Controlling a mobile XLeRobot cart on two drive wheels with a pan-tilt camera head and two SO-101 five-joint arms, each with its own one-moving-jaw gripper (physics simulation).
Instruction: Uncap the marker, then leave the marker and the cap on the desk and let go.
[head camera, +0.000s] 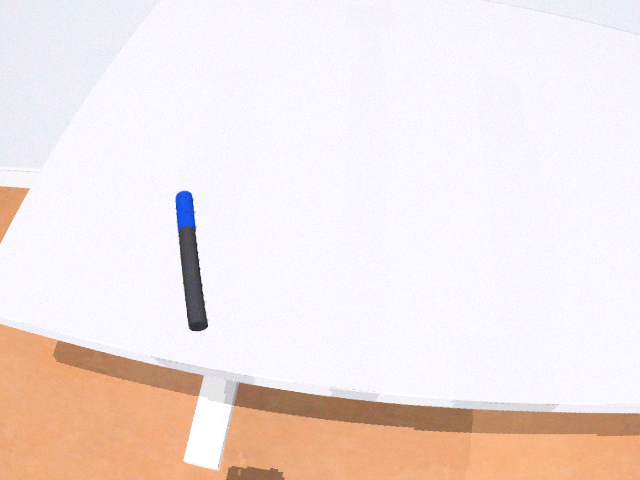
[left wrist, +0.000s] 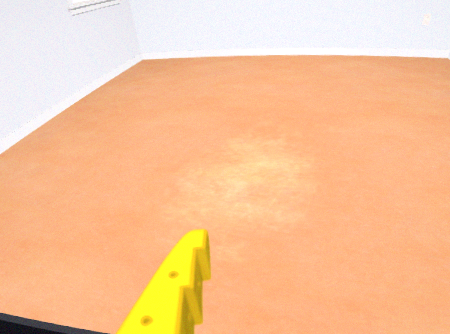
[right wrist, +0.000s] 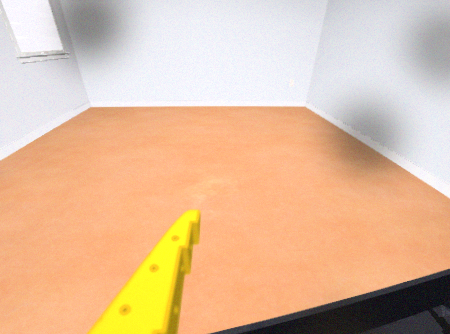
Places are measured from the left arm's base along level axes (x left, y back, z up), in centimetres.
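Where they show: left end effector, tool point: (left wrist: 208, 247); right end effector, tool point: (right wrist: 199, 222).
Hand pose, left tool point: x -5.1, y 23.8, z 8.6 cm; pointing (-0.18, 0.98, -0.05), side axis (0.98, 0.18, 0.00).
Things, the pixels of their top centre, and the offset from my left tool point. Level surfaces: height alone.
- marker's dark grey barrel, middle of its top: (head camera: 187, 252) dx +5.3, dy -60.0, dz -12.2 cm
- white desk, its level: dz -14.1 cm
- blue cap, middle of its top: (head camera: 183, 207) dx +6.8, dy -65.7, dz -12.1 cm
- wrist views face orange floor, its level: dz -86.1 cm
The marker's dark grey barrel (head camera: 192, 279) lies on the white desk (head camera: 387, 217), in the left part of the head view, with its plain end towards the front edge. The blue cap (head camera: 185, 210) is on the marker's far end and meets the barrel. My left gripper (left wrist: 198, 240) shows one notched yellow jaw in the left wrist view; it is fully open and empty. My right gripper (right wrist: 193, 220) also shows one notched jaw in the right wrist view, fully open and empty. Neither gripper shows in the head view, and the marker does not show in the wrist views.
The desk's curved front edge (head camera: 289, 383) runs across the lower head view, with a white desk leg (head camera: 210, 423) below it. The desk's left edge slants up from the left side. Both wrist views face orange floor (left wrist: 300, 200) (right wrist: 280, 200) and pale walls (left wrist: 275, 25) (right wrist: 200, 50).
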